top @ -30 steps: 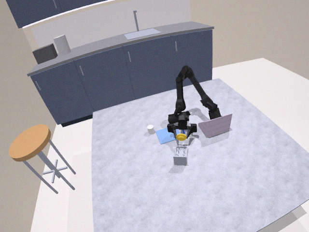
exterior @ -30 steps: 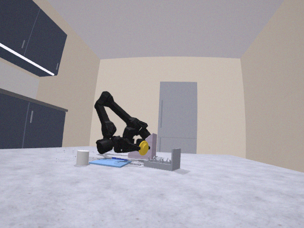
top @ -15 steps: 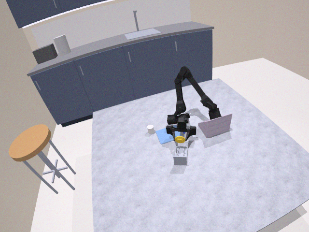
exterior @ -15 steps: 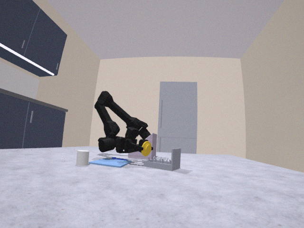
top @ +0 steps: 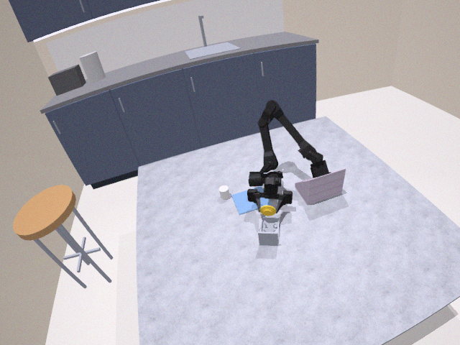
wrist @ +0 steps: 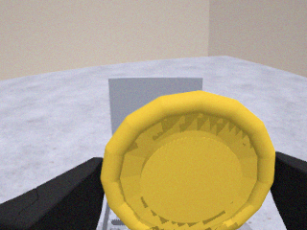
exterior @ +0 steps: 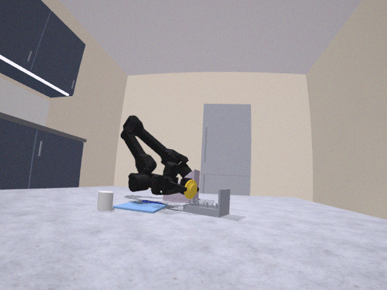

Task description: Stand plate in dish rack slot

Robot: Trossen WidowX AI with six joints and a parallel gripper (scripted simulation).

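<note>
Right now the grey dish rack is 1 cm ahead of my gripper tip, 5 cm to the left of it and 5 cm below it. From my gripper tip the other things lie so: yellow plate 1 cm to the right; blue spoon 8 cm behind, 18 cm to the right, 7 cm below; light blue mat 2 cm ahead, 16 cm to the right, 7 cm below.
</note>
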